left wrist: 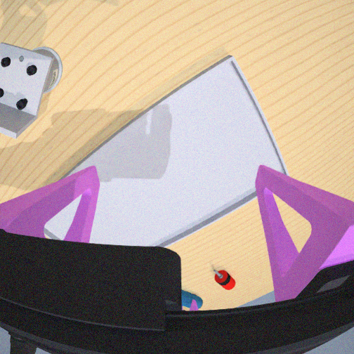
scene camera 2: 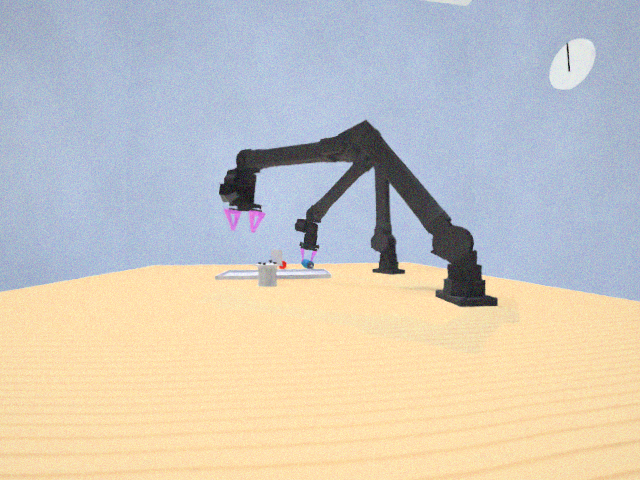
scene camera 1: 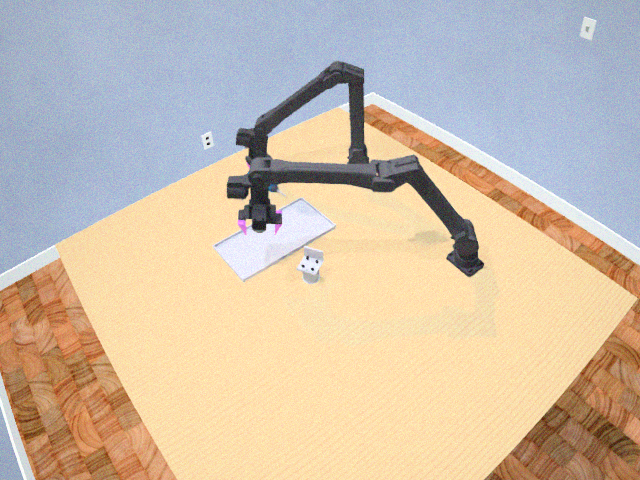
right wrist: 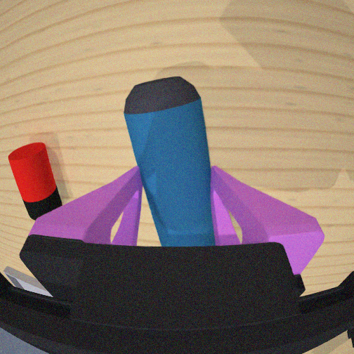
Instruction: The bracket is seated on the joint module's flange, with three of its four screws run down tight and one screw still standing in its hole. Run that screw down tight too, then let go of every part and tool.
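Places are measured from the left arm's base along level axes (x right, y ahead, z up), in millimetres.
Where they show: left gripper, between the fingertips: (scene camera 2: 242, 231) (scene camera 1: 260, 234); left arm's base, origin of its link: (scene camera 2: 464, 300) (scene camera 1: 464, 262); right arm's base, origin of its link: (scene camera 2: 388, 272).
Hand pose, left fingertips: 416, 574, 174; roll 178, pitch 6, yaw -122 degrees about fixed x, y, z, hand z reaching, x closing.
Observation:
Things, the pixels of their centre, and the offset from my left fingertips, as dx, dy, dz. "pt": a spot on its surface instead.
- white bracket, middle of its body: (scene camera 2: 267, 258) (scene camera 1: 309, 261) -127, -103, -91
- grey joint module, middle of its body: (scene camera 2: 267, 274) (scene camera 1: 310, 271) -127, -103, -142
- blue screwdriver, middle of its body: (scene camera 1: 267, 184) (scene camera 2: 308, 264) +392, -243, -154
- shallow light tray, a spot on its surface: (scene camera 1: 244, 277) (scene camera 2: 220, 278) pt +14, +85, -171
The white bracket (scene camera 1: 310, 264) (left wrist: 22, 82) sits on the grey joint module (scene camera 1: 311, 277) (scene camera 2: 267, 276), with black screw heads in its plate; which one stands higher I cannot tell. A blue screwdriver (scene camera 2: 307, 263) (right wrist: 175, 165) with a dark end cap lies at the table behind the tray; its handle is between the right fingers. My right gripper (right wrist: 175, 175) (scene camera 2: 308, 253) is shut on this handle. My left gripper (left wrist: 177, 174) (scene camera 1: 261, 229) (scene camera 2: 242, 227) is open and empty, high above the tray. In scene camera 1 the right fingers are mostly hidden by the left arm.
A shallow light tray (scene camera 1: 244, 277) (scene camera 2: 224, 277) (left wrist: 260, 117) lies beside the joint module. A small red and black tool (left wrist: 225, 279) (right wrist: 32, 172) lies on the table near the blue screwdriver. The left arm reaches across in front of the right arm in both scene views.

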